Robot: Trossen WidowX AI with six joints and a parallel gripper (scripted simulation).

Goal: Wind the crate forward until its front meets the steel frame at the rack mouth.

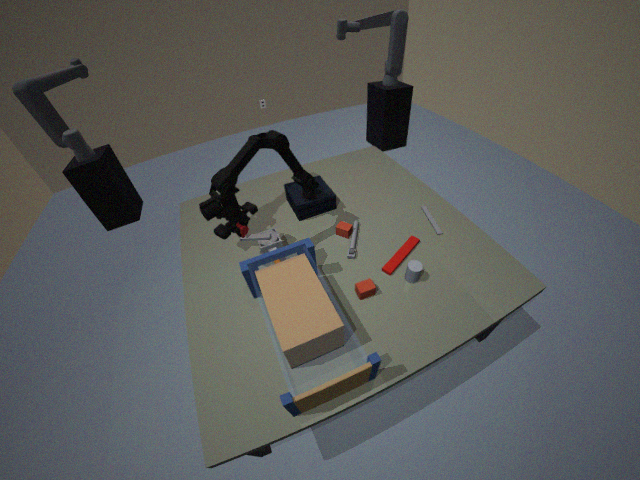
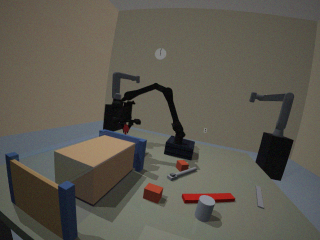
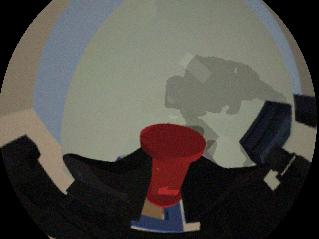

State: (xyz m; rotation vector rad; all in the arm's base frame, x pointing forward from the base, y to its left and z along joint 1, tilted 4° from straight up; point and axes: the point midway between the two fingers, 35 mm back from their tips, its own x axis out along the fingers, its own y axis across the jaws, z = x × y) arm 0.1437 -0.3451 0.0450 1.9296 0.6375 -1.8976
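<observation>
The hand winch is 20 mm ahead of my gripper tip, 90 mm to the left of it and 80 mm below it. From my gripper tip the other things lie so: red knob: 20 mm above; then winch handle: 20 mm ahead, 40 mm to the left, 10 mm below; then red bar: 300 mm ahead, 570 mm to the left, 110 mm below.
</observation>
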